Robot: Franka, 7 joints.
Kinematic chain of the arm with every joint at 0, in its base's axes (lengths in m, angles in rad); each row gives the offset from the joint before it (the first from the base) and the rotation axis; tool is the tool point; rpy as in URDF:
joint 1: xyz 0 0 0.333 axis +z
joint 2: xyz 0 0 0 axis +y
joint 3: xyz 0 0 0.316 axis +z
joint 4: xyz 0.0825 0 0 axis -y
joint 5: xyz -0.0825 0 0.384 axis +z
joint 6: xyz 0 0 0 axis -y
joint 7: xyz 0.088 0 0 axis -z
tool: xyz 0 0 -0.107 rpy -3.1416 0 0
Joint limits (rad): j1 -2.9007..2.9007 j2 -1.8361..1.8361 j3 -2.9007..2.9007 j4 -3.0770..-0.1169 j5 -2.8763..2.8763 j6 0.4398..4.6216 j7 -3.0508..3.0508
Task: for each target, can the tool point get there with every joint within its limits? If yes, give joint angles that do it. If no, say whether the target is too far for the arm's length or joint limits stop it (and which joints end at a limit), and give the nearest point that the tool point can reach.
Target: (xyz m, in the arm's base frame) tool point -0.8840 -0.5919 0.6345
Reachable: no: too far | nearest point -0.6858 -0.4592 0.5669 | short by 0.248 m
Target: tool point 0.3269 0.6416 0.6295
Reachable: yes | joints 0.5661 1.3028 1.5750 -0.9236 -1.2975 3.5762 -0.9720
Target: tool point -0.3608 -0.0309 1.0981
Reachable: yes | joints -2.2507 -0.0021 -0.8529 -0.7311 1.9970 2.3070 0.6165
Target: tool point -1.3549 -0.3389 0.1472
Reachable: no: too far | nearest point -0.8250 -0.2064 0.2199 | short by 0.551 m
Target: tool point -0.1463 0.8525 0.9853
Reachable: no: too far | nearest point -0.1159 0.6751 0.8495 | short by 0.225 m
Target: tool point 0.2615 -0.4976 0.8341
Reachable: yes | joints 1.6425 -1.3066 -0.5790 -1.3212 -0.0189 3.9100 0.6994
